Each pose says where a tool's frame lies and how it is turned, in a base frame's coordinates. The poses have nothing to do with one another.
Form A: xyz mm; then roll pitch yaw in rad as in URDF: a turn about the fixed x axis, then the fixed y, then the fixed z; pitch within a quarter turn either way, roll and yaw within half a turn.
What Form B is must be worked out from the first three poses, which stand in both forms.
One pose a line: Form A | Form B
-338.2 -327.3 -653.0 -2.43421 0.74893 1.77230 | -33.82 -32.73 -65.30 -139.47 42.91 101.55
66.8 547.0 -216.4 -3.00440 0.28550 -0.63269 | 6.68 54.70 -21.64 -172.14 16.36 -36.25
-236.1 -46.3 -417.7 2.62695 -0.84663 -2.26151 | -23.61 -4.63 -41.77 150.51 -48.51 -129.57
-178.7 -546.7 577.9 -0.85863 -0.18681 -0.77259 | -17.87 -54.67 57.79 -49.20 -10.70 -44.27
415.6 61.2 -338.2 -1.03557 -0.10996 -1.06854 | 41.56 6.12 -33.82 -59.33 -6.30 -61.22
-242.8 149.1 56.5 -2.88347 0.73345 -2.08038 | -24.28 14.91 5.65 -165.21 42.02 -119.20
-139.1 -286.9 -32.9 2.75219 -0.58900 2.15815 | -13.91 -28.69 -3.29 157.69 -33.75 123.65
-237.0 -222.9 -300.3 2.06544 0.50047 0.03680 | -23.70 -22.29 -30.03 118.34 28.67 2.11
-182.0 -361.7 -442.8 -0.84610 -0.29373 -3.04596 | -18.20 -36.17 -44.28 -48.48 -16.83 -174.52
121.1 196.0 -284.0 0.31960 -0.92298 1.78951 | 12.11 19.60 -28.40 18.31 -52.88 102.53
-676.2 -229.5 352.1 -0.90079 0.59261 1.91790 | -67.62 -22.95 35.21 -51.61 33.95 109.89
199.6 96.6 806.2 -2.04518 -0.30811 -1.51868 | 19.96 9.66 80.62 -117.18 -17.65 -87.01
